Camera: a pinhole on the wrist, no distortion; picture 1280 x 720 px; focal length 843.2 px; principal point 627.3 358.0 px. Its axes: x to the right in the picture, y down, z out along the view. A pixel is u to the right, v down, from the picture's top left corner.
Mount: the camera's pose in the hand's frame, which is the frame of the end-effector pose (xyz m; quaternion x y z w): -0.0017 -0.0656 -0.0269 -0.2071 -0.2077 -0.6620 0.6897
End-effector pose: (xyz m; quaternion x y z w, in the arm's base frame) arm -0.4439 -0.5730 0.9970 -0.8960 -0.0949 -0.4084 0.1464
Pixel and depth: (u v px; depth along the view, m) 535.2 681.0 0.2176
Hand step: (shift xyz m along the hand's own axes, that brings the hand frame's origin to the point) 0.0780 0.0792 0.1390
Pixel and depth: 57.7 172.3 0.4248
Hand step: -0.1111 0.4064 0.1649
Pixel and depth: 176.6 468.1 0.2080
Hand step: 0.0187 0.1440 0.0827
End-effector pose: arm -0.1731 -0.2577 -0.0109 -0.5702 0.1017 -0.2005 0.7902
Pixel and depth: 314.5 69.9 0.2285
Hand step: -0.0857 0.1297 0.1156
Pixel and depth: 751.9 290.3 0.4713
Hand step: -0.0427 0.1396 0.4028
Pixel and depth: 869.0 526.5 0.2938
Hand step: 0.0565 0.0317 0.2629
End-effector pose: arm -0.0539 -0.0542 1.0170 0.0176 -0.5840 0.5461 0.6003
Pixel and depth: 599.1 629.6 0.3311
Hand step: 0.1004 0.1332 0.2399
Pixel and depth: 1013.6 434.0 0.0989
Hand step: 0.0077 -0.0473 0.0803
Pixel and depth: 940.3 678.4 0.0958
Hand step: 0.0348 -0.0399 0.0720
